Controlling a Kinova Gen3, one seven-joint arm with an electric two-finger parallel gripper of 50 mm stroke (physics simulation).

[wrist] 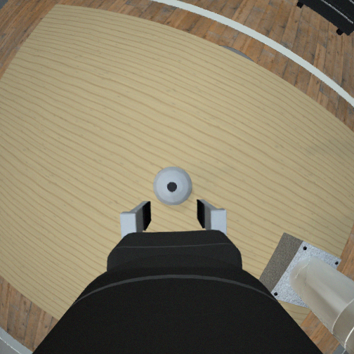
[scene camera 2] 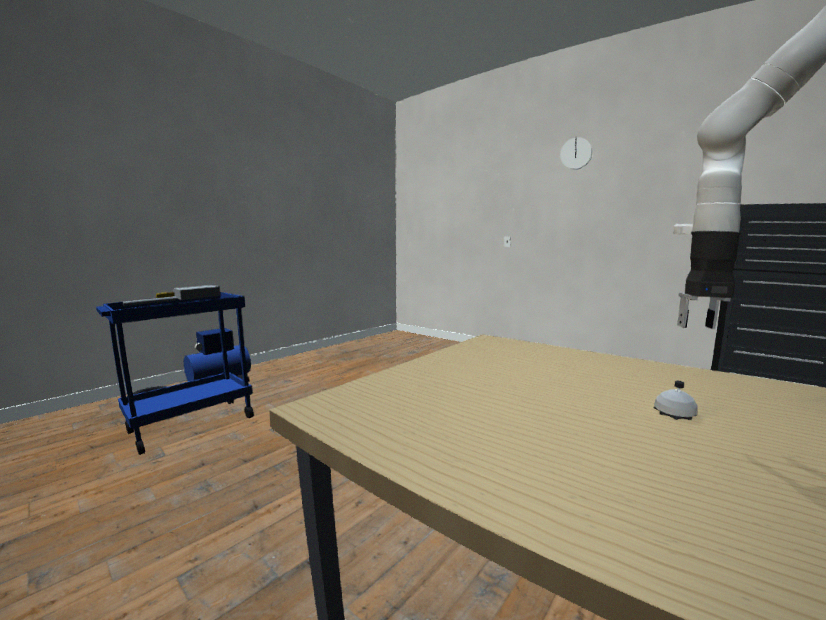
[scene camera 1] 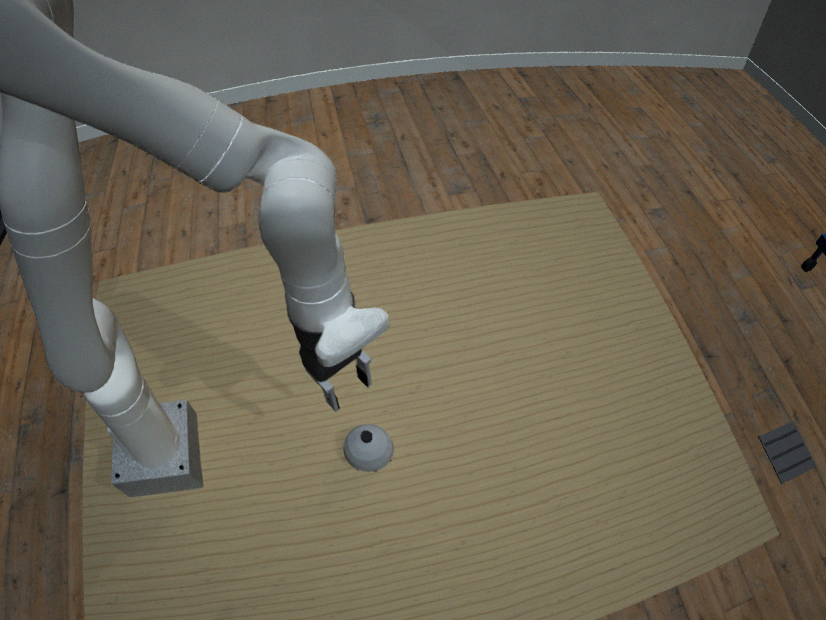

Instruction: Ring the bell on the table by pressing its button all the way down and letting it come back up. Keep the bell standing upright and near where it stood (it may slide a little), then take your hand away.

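Places are measured from the arm's base along level axes (x ahead, y left, z up), in centimetres.
Pixels of known places: gripper, fingertip midpoint: (scene camera 2: 695, 327) (scene camera 1: 349, 393); arm's base, origin of the base link: (scene camera 1: 155, 444).
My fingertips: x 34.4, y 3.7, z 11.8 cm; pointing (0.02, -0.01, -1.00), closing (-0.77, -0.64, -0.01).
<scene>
Ahead of a thing's pixels: the offset from my fingertips to its top centre. Level surfaces: height alone.
A grey dome-shaped bell {dz -12.1, dx +1.7, dy -1.4 cm} (scene camera 1: 368, 450) (scene camera 2: 675, 404) (wrist: 172, 199) stands upright on the wooden table {dz -18.7 cm} (scene camera 1: 533, 400) (scene camera 2: 467, 413) (wrist: 100, 125). Its black button {dz -12.1, dx +1.7, dy -1.4 cm} (scene camera 1: 366, 435) (scene camera 2: 679, 384) (wrist: 172, 186) sticks up from the top of the dome. My gripper (scene camera 1: 348, 395) (scene camera 2: 697, 321) (wrist: 173, 210) is open and empty. It points down and hangs well above the bell, apart from it. In the wrist view the bell shows just beyond the fingertips, roughly centred between the two fingers.
The arm's base block (scene camera 1: 193, 460) (wrist: 280, 260) stands on the table left of the bell in the first scene view. A blue cart (scene camera 2: 174, 310) and a dark drawer cabinet (scene camera 2: 780, 286) stand off the table.
</scene>
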